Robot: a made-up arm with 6 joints.
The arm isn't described. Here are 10 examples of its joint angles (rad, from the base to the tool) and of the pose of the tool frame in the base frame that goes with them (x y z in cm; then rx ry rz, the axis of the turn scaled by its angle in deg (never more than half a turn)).
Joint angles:
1: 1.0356 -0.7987 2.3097 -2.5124 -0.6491 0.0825
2: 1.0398 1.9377 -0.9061 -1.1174 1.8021 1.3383
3: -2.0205 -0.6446 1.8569 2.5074 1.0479 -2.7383
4: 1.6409 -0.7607 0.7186 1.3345 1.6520 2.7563
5: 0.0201 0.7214 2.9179 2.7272 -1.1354 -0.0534
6: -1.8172 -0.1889 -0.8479 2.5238 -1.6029 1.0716
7: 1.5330 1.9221 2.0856 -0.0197 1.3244 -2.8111
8: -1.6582 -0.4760 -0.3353 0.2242 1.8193 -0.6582
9: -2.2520 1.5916 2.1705 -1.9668 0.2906 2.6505
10: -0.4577 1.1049 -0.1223 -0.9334 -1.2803 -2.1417
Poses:
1: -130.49 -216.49 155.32 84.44 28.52 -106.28
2: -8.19 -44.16 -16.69 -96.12 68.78 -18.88
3: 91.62 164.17 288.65 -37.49 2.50 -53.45
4: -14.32 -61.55 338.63 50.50 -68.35 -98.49
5: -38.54 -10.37 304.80 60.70 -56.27 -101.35
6: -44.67 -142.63 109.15 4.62 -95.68 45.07
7: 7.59 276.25 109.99 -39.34 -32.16 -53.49
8: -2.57 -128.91 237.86 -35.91 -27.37 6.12
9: -177.15 -209.40 198.05 24.66 0.25 -123.67
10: 164.14 -66.93 -30.04 -86.56 32.72 83.84
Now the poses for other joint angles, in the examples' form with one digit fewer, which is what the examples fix.
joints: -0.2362 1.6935 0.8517 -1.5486 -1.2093 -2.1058
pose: 247.7 -46.6 -49.6 -88.0 24.0 46.7
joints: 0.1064 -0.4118 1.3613 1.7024 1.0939 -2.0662
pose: -70.5 7.9 363.4 -39.6 -7.8 85.0
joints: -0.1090 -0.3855 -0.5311 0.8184 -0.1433 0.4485
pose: 163.3 -17.5 174.0 -23.3 65.6 -5.5
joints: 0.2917 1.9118 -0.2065 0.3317 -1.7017 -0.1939
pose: 19.6 1.1 -90.4 16.3 -103.1 80.3
